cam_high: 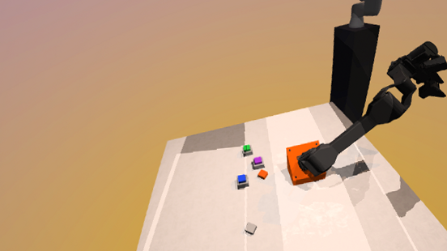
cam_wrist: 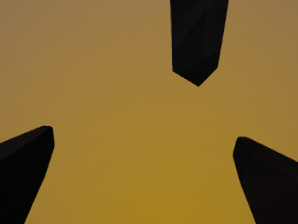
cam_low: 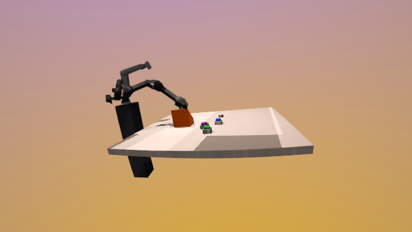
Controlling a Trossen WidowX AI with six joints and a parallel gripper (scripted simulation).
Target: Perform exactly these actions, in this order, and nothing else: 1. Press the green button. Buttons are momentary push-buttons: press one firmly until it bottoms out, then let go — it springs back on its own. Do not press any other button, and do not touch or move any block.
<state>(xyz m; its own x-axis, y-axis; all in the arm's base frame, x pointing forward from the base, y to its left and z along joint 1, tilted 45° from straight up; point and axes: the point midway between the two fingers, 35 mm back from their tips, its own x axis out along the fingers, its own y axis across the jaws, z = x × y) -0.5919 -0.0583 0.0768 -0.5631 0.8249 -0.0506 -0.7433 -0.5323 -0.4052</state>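
Right now my gripper tip is 80 cm short of the green button, 26 cm to the left of it and 21 cm above it. The rest, counted from my gripper tip: small orange block: 77 cm ahead, 23 cm below, 9 cm to the right; blue button: 87 cm ahead, 21 cm below, 9 cm to the right; purple button: 77 cm ahead, 21 cm below, 16 cm to the right.
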